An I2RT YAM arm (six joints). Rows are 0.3 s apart.
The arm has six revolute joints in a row. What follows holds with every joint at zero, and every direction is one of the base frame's. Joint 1 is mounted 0.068 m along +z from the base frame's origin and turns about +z. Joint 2 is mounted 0.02 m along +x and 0.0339 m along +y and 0.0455 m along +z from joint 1 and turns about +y. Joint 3 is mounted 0.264 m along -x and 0.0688 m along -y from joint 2 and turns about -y. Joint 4 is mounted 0.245 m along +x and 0.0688 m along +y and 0.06 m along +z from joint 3 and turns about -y. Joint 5 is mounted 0.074 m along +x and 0.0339 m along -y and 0.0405 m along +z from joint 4 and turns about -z. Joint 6 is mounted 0.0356 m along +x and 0.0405 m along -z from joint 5 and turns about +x. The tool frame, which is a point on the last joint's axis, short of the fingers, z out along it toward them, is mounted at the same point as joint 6; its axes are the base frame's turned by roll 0, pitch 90 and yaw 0 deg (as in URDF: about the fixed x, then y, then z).
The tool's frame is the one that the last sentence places.
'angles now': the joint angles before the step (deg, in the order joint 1, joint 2, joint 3, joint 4, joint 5, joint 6). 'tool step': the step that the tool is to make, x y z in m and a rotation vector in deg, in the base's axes. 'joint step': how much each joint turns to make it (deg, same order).
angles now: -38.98 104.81 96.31 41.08 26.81 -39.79
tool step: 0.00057 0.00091 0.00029 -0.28 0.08 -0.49
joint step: 0.17 0.07 0.02 0.46 0.41 -0.66
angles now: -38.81 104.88 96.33 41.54 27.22 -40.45
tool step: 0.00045 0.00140 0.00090 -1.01 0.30 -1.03
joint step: 0.22 0.15 0.00 1.33 0.50 -1.70
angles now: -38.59 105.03 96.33 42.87 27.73 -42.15
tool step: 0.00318 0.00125 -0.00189 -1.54 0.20 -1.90
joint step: 0.48 0.86 -0.02 3.00 1.18 -2.80
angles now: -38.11 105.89 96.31 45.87 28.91 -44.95
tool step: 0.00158 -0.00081 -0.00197 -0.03 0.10 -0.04
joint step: 0.05 0.37 0.03 0.35 0.02 -0.14
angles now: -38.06 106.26 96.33 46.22 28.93 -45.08
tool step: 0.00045 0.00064 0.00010 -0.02 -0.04 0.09
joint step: 0.11 0.00 0.00 0.04 0.02 0.00
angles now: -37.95 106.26 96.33 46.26 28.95 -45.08
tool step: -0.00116 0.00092 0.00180 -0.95 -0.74 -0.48
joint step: 0.02 0.04 -0.02 1.52 0.22 -0.61
